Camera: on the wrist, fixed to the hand. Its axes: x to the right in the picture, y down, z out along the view.
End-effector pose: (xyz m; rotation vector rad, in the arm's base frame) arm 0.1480 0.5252 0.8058 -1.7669 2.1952 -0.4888
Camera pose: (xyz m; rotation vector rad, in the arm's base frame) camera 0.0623 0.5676 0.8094 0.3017 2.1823 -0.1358
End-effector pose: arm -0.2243 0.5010 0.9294 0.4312 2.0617 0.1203
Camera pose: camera -0.2297 0.5734 0.9917 2.0583 0.9402 0.4871
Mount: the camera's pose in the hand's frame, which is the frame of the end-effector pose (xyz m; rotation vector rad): -0.0233 0.0823 -0.0429 0.4171 -0.3701 1.5812
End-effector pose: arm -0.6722 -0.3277 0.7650 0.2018 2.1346 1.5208
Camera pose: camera -0.6866 -0.3433 0.8583 -2.1755 -1.5747 -1.1613
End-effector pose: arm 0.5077 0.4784 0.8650 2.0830 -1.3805 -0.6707
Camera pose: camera 0.4740 0.4807 0.9545 0.4870 -2.8387 -0.0205
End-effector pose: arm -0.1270 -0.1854 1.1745 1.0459 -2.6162 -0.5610
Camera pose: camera -0.1436 -0.1251 1.2470 -1.2437 -2.8533 0.2255
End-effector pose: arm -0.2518 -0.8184 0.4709 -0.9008 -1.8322 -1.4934
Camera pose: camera -0.1701 -0.8524 0.5074 -1.7739 -0.8948 0.0433
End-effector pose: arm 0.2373 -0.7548 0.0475 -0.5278 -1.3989 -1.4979
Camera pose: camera 0.3303 -0.7743 0.0586 -1.2439 -0.9498 0.1637
